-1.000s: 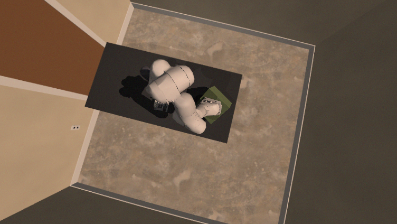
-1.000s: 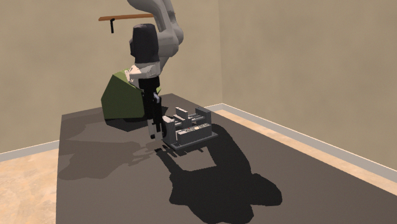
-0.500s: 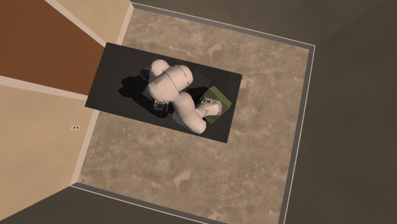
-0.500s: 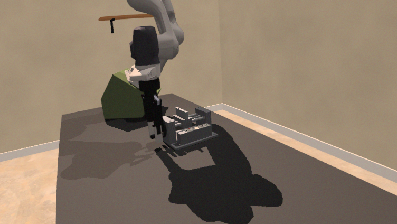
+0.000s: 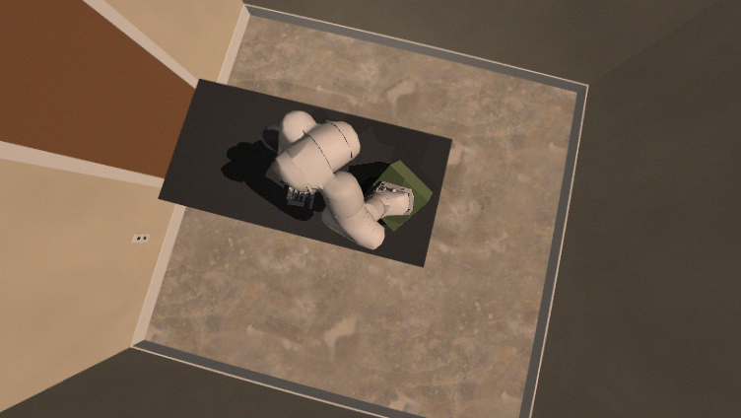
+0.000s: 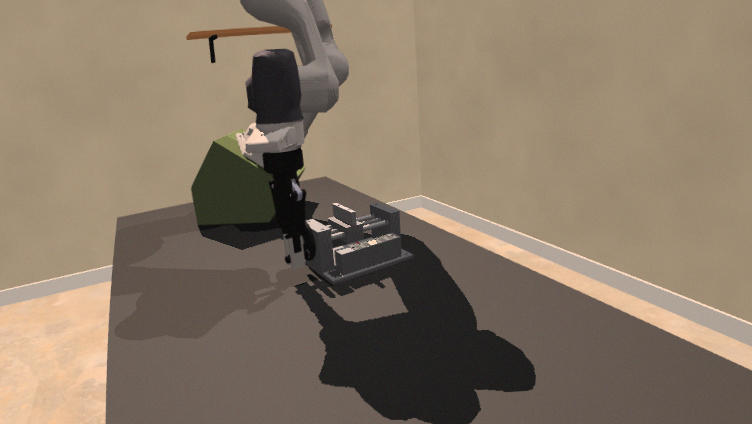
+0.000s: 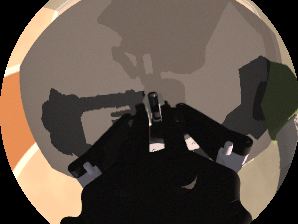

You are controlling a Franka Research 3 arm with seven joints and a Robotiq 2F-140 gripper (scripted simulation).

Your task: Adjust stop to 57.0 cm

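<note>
Right now the handwheel is 1 cm behind my hand, 2 cm to the left of it and 1 cm below it. From my hand the other things lie so: grey stop fixture 1 cm behind, 13 cm to the left, 2 cm above.
</note>
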